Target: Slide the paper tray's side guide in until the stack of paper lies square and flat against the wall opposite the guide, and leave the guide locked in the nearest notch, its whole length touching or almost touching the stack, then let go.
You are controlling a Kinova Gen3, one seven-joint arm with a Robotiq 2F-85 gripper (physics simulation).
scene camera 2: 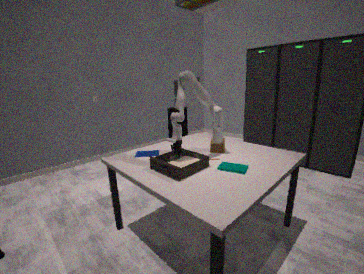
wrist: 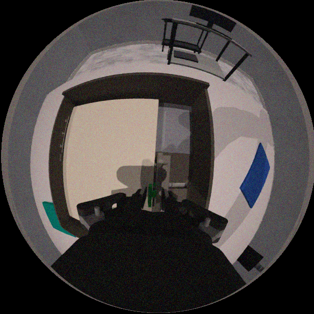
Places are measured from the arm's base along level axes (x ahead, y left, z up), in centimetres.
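Where they show: gripper, fingertip midpoint: [scene camera 2: 177, 158]; arm's base, origin of the base link: [scene camera 2: 217, 141].
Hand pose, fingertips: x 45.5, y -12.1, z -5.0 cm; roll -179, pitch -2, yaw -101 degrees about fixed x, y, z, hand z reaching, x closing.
Each offset is from my fingertips to the centre of the thing. Level surfaces: height alone.
A dark brown paper tray {dx +4.9, dy +6.5, dz +0.3 cm} [scene camera 2: 176, 172] [wrist: 137, 84] stands on the white table {dz -4.5 cm} [scene camera 2: 223, 200]. A cream stack of paper {dx +5.0, dy +10.5, dz -1.3 cm} [scene camera 2: 184, 161] [wrist: 111, 140] lies flat in it. In the wrist view its left edge runs along the tray's left wall. The thin side guide [wrist: 157, 128] stands straight along the stack's right edge, with bare tray floor [wrist: 174, 128] to its right. The guide's green tab [wrist: 150, 195] sits between my fingers. My gripper [scene camera 2: 177, 153] [wrist: 153, 193] reaches down into the tray, and its fingers stand a little apart on either side of the tab, holding nothing.
A blue pad {dx -3.8, dy -38.3, dz -4.1 cm} [scene camera 2: 146, 153] [wrist: 255, 175] lies on the table behind the tray and a teal pad {dx -14.8, dy +40.5, dz -3.6 cm} [scene camera 2: 232, 167] [wrist: 51, 215] lies to its right. The arm's tan base block [scene camera 2: 217, 145] stands behind the tray. Dark cabinets [scene camera 2: 303, 100] line the right wall.
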